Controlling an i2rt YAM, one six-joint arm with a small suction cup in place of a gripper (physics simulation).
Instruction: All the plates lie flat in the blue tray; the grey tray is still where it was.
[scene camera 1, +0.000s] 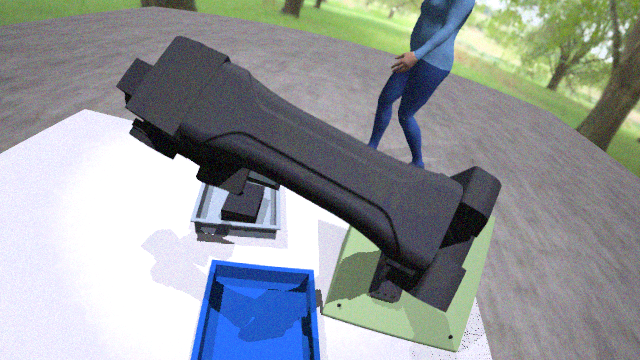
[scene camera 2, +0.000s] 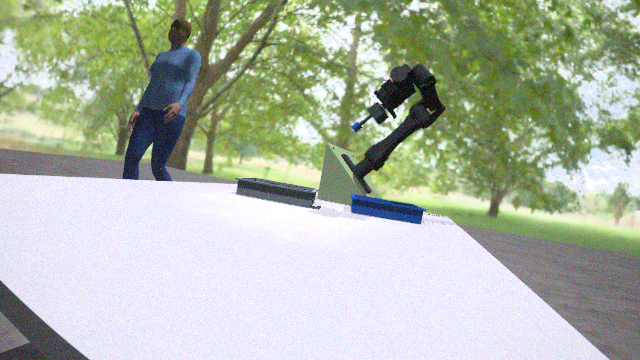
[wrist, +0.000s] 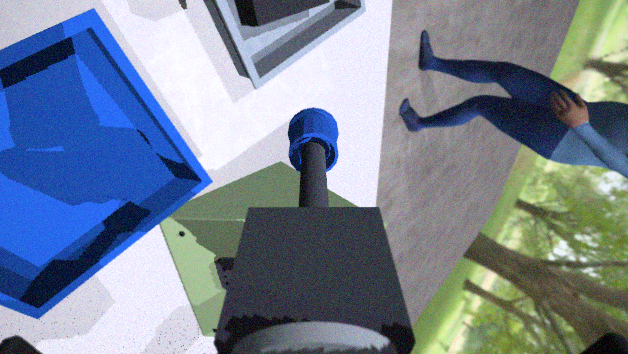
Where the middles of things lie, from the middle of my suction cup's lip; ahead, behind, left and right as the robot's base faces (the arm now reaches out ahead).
Now: suction cup 9 cm past the blue tray (scene camera 1: 244, 304), 13 cm to the right of it and 25 cm above it. Round my suction cup: grey tray (scene camera 1: 206, 215) (11 cm ahead, 19 cm to the right, 25 cm below).
